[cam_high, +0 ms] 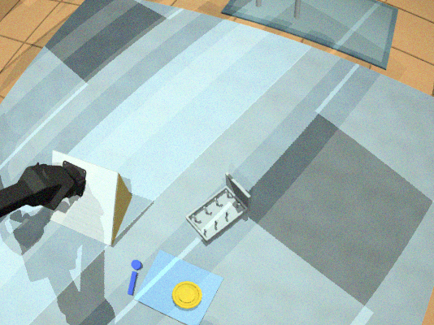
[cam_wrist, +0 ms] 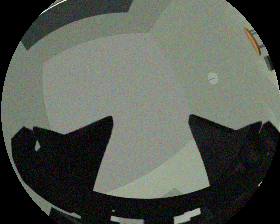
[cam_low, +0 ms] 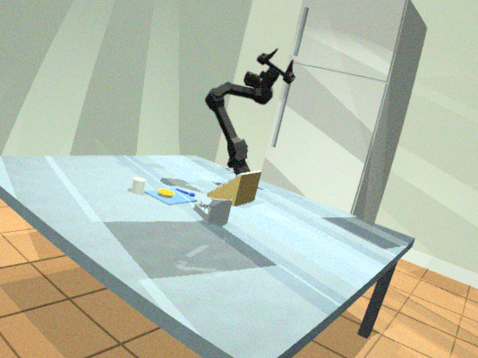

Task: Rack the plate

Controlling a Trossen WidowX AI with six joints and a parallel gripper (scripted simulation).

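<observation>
The yellow plate lies 61 cm below my gripper tip, 51 cm ahead of it and 7 cm to the right of it. Also, from my gripper tip: white cup (60 cm below, 59 cm ahead, 14 cm to the right); dish rack (61 cm below, 50 cm ahead, 13 cm to the left); light blue mat (63 cm below, 49 cm ahead, 6 cm to the right).
</observation>
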